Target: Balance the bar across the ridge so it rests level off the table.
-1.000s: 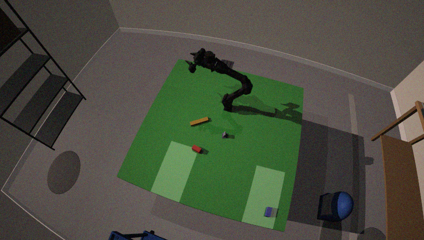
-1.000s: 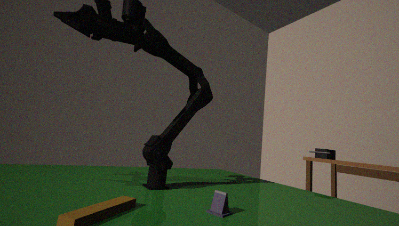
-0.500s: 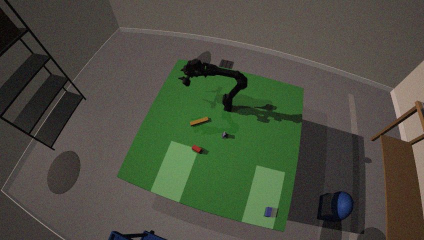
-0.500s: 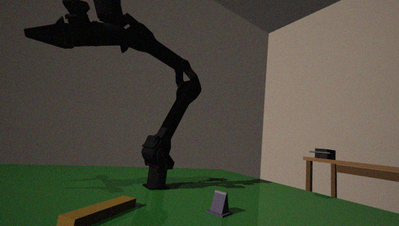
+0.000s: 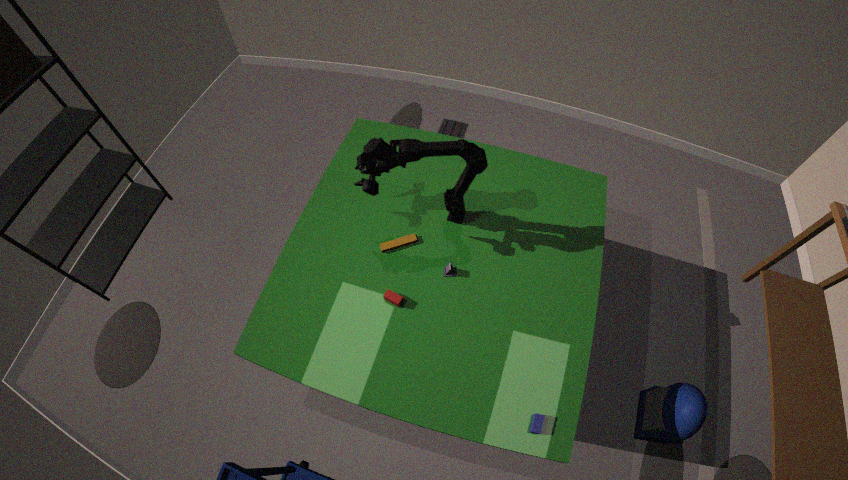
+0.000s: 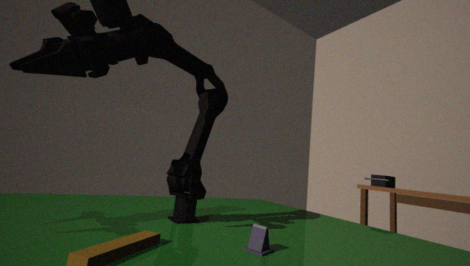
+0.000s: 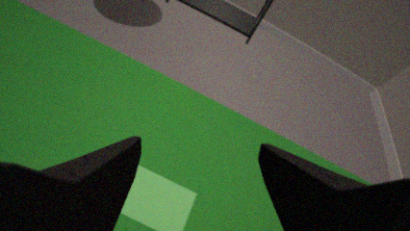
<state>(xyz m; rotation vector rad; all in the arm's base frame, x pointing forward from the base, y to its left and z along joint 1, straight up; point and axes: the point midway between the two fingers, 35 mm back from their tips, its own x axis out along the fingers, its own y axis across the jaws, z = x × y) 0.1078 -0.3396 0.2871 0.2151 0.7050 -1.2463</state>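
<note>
The orange bar lies 80 mm ahead of my gripper tip, 180 mm to the left of it and 260 mm below it. The rest, counted from my gripper tip: red block: 320 mm ahead, 240 mm to the left, 250 mm below; purple block: 630 mm ahead, 870 mm to the left, 250 mm below.
</note>
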